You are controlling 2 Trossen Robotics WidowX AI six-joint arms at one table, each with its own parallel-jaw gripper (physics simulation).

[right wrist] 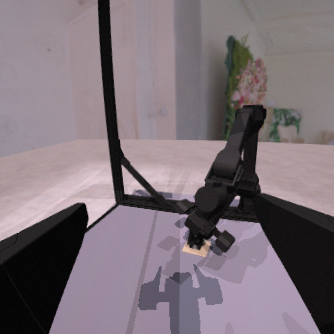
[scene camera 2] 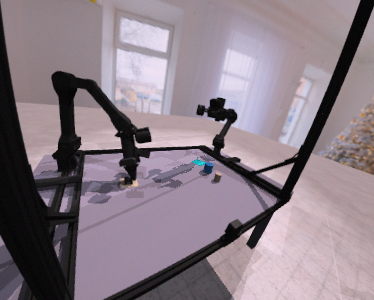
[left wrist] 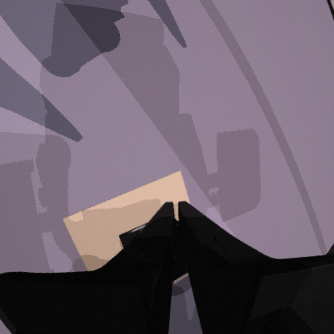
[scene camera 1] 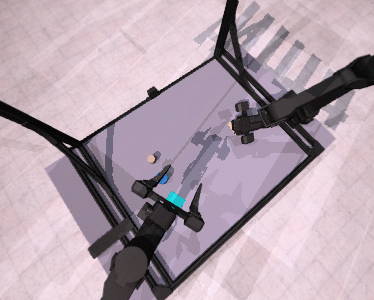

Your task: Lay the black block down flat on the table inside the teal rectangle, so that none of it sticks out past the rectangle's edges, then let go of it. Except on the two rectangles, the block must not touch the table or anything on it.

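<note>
The black block sits on the tan rectangle. Only its corner shows in the left wrist view, just left of the fingers. My left gripper is down on the tan rectangle with its fingertips pressed together and nothing visible between them. The teal rectangle lies at the far end of the table, partly under my right gripper, which hangs high above it, wide open and empty.
A blue cylinder stands beside the teal rectangle. A small tan cylinder stands a little beyond it. A black frame edges the table, with upright posts at the corners.
</note>
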